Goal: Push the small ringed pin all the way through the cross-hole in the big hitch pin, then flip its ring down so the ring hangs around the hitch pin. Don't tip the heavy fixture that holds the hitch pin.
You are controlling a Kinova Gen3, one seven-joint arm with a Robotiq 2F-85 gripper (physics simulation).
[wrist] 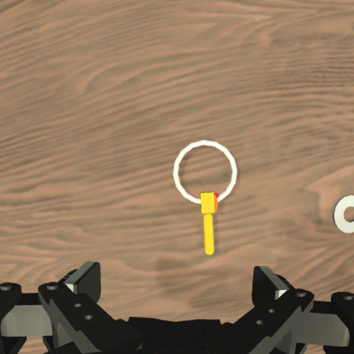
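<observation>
The small pin (209, 234) lies on the wooden table top a little right of the middle of the wrist view. It has a yellow shaft pointing toward the gripper and a square yellow head (207, 202) with a small orange and red part on its right side. Its white ring (176, 171) lies flat on the far side of the head. My gripper (176, 281) is open and empty, its fingers wide apart at the bottom of the view. The pin's shaft end is beyond the fingertips, between their lines and nearer the right one. The hitch pin and its fixture do not show in this view.
A flat white washer (340, 214) lies on the table at the right edge of the view, to the right of the pin, partly cut off. The wood-grained table top (100, 100) runs across the view.
</observation>
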